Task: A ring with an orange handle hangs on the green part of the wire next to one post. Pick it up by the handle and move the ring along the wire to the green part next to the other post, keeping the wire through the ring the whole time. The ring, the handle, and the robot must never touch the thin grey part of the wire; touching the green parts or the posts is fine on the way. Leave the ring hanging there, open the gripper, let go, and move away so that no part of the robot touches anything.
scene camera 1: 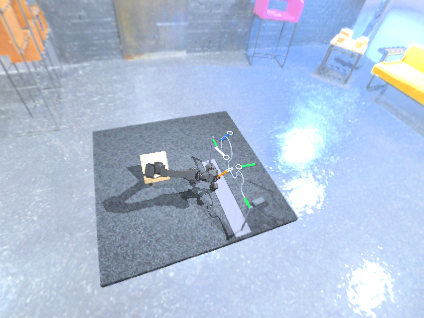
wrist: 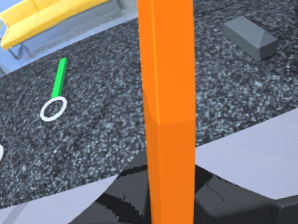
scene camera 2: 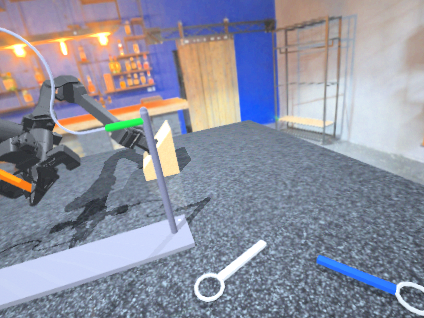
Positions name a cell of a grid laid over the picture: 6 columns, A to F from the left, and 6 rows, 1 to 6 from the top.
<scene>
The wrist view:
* my gripper: D5
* dark box: F2
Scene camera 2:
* my gripper: A4
</scene>
